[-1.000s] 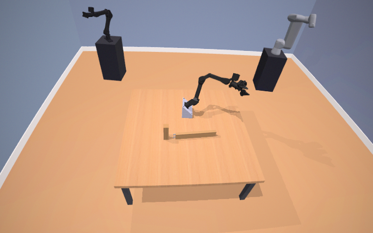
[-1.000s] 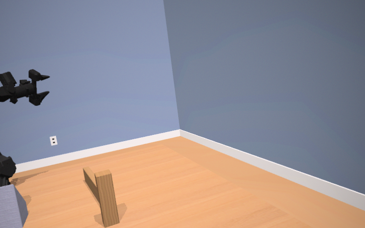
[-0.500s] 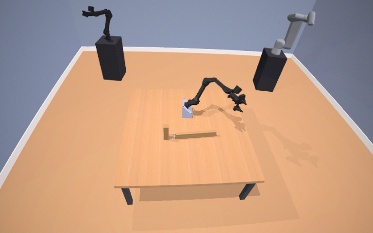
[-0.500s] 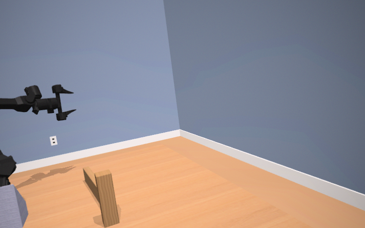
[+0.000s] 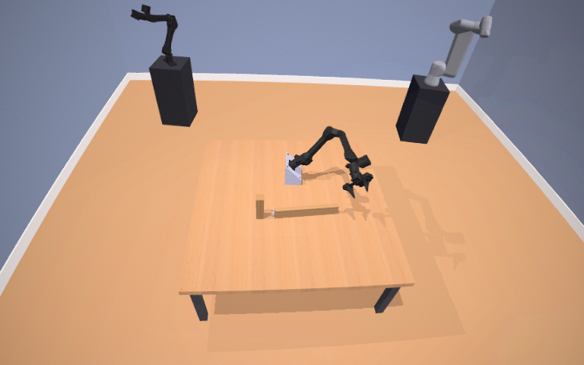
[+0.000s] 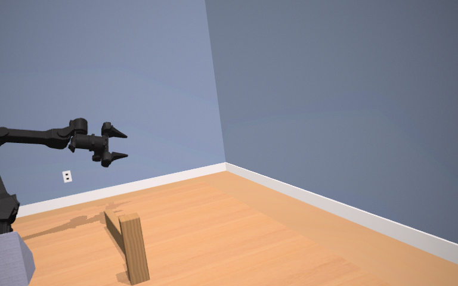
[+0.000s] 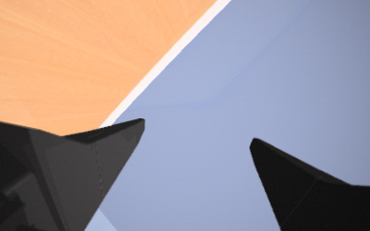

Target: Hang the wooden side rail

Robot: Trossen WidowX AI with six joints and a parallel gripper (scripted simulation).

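My gripper tip is 2 cm past the headboard post, 57 cm to the left of it and 22 cm above it.
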